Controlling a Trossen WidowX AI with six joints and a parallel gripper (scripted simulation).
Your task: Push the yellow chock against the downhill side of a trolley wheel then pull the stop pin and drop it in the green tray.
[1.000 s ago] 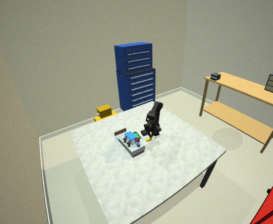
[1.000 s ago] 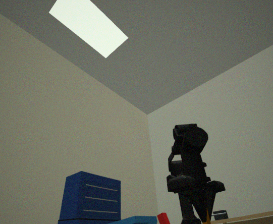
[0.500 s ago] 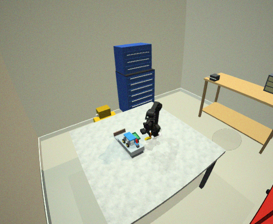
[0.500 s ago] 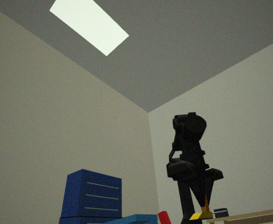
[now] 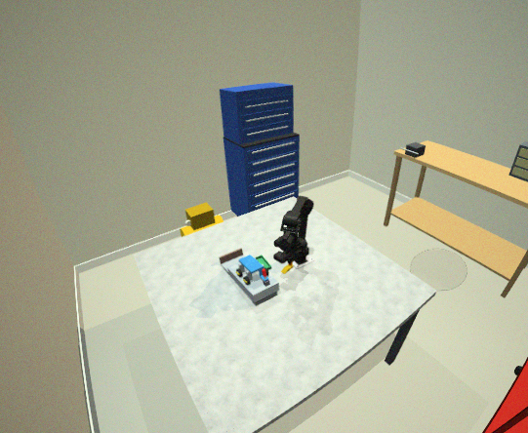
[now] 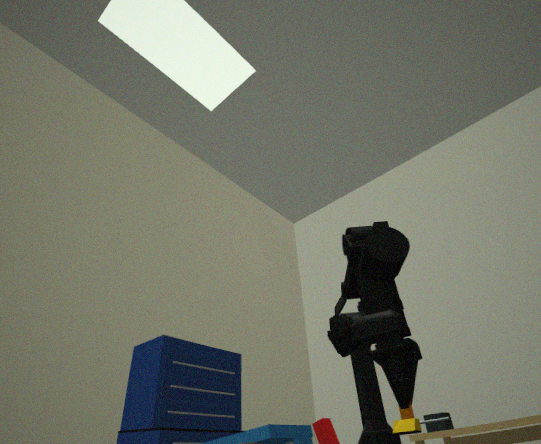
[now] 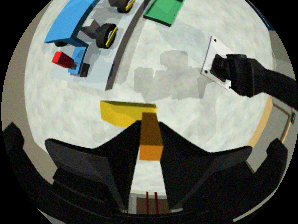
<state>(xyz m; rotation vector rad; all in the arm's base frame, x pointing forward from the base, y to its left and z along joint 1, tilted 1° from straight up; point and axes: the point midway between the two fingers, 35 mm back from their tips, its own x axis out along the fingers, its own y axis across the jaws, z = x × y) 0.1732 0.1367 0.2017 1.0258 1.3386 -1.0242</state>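
The yellow chock lies 2 cm ahead of my gripper tip and 1 cm below it. The rest, counted from my gripper tip: blue-topped trolley 15 cm ahead, 12 cm to the right, 6 cm below; then grey ramp 15 cm ahead, 13 cm to the right, 13 cm below; then red-headed stop pin 13 cm ahead, 3 cm to the right, 5 cm below.
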